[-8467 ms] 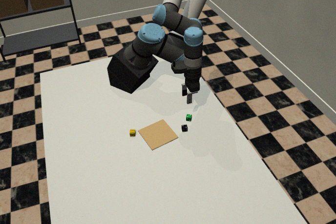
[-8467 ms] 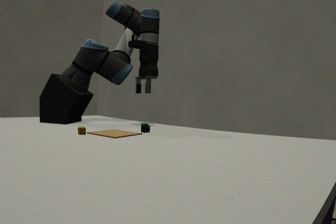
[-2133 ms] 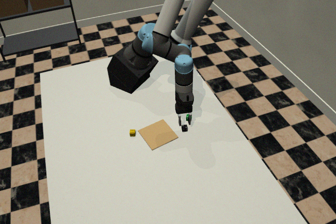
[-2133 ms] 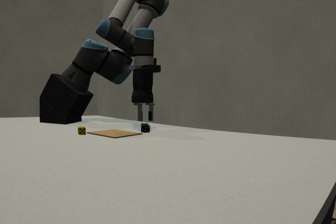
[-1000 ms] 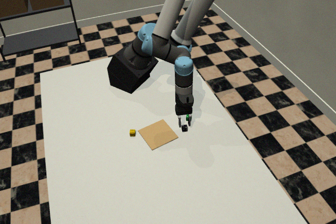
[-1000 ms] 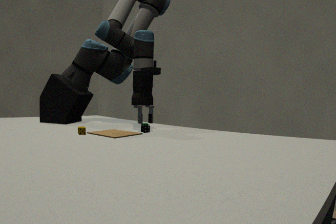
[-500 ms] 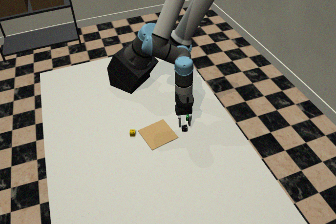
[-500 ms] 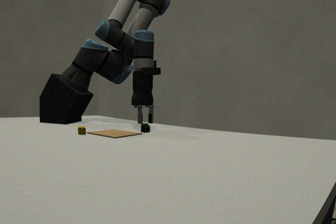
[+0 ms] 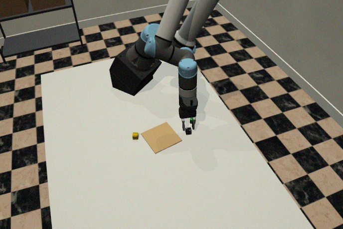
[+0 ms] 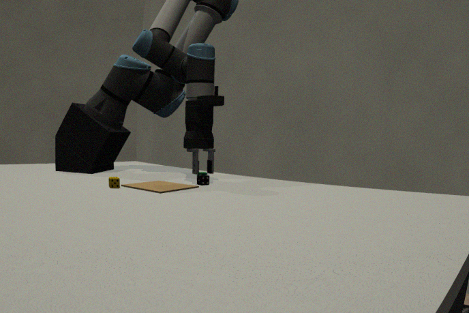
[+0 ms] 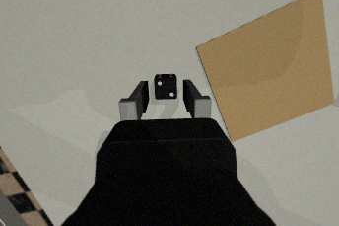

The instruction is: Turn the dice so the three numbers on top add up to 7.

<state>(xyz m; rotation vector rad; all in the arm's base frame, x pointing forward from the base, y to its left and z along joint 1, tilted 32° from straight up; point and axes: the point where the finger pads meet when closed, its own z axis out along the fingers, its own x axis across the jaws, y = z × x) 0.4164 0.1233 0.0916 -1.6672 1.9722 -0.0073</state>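
The black die lies 30 mm below my hand. The rest, counted from my hand: yellow die: 240 mm to the right, 30 mm below, 30 mm behind; tan mat: 130 mm to the right, 40 mm below, 10 mm behind; green die: 60 mm behind, 40 mm to the left, 30 mm below.
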